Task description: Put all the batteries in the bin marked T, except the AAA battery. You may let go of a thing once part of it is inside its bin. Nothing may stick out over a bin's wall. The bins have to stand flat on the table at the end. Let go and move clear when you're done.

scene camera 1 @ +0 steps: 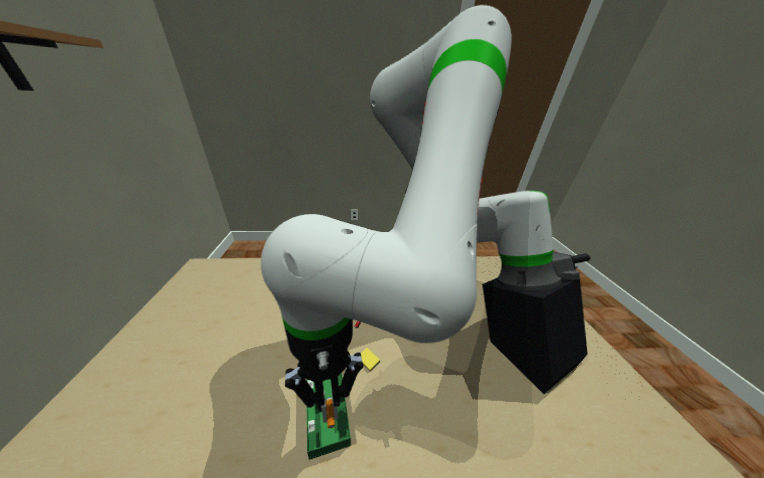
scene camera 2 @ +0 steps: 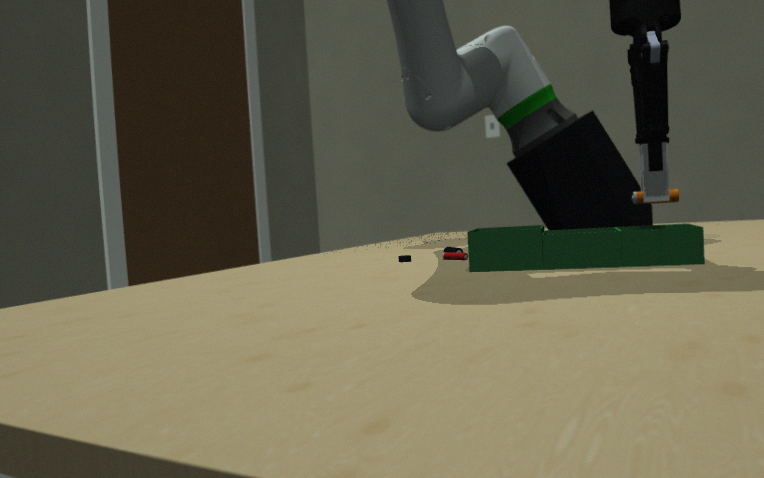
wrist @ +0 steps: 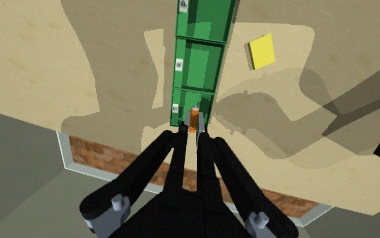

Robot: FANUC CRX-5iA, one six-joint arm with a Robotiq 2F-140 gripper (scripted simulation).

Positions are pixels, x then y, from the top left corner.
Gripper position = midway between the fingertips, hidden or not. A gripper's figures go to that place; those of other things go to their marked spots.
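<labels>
Green three-compartment bin row [scene camera 2: 510, 249]: 0.71 m from the lens. Gripper [scene camera 2: 655, 201]: 0.76 m from the lens.
</labels>
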